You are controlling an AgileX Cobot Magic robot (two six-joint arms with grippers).
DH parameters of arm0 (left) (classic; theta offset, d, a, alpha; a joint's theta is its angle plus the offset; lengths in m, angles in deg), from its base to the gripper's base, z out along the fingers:
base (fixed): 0 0 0 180
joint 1: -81.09 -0.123 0 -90
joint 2: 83.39 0 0.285 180
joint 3: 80.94 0 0.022 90
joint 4: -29.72 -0.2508 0 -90
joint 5: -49.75 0 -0.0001 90
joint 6: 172.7 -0.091 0 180
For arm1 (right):
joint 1: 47.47 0.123 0 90
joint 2: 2.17 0 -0.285 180
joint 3: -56.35 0 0.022 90
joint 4: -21 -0.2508 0 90
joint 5: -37.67 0 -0.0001 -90
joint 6: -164.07 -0.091 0 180
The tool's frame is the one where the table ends.
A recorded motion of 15 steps. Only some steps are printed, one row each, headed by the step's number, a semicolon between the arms.
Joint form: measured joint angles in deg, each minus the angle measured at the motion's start. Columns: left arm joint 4, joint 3, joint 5, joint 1, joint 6, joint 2; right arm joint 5, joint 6, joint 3, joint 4, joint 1, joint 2.
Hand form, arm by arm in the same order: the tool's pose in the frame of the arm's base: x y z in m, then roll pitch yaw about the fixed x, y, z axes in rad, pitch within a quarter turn. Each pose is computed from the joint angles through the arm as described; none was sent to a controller.
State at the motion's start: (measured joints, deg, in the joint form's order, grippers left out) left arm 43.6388 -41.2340 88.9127 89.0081 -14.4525 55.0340; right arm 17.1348 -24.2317 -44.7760 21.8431 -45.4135 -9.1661
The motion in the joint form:
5: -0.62 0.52 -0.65 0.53 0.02 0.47; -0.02 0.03 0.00 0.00 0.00 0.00
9: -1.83 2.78 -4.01 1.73 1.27 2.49; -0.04 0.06 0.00 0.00 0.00 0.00
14: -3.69 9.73 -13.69 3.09 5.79 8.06; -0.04 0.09 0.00 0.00 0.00 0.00
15: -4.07 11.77 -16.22 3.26 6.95 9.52; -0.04 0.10 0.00 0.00 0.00 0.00
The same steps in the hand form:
5: 0.1054 -0.0289 0.3261 2.9322 1.0565 2.5906; 0.0529 0.0014 0.1719 2.7299 1.2572 2.7417
9: 0.1014 -0.0284 0.3213 2.8903 1.1026 2.5586; 0.0529 0.0014 0.1719 2.7318 1.2571 2.7437
14: 0.0917 -0.0249 0.3047 2.8657 1.2436 2.5786; 0.0529 0.0014 0.1719 2.7333 1.2573 2.7453
15: 0.0894 -0.0239 0.2990 2.8705 1.2782 2.5945; 0.0529 0.0014 0.1719 2.7338 1.2573 2.7458

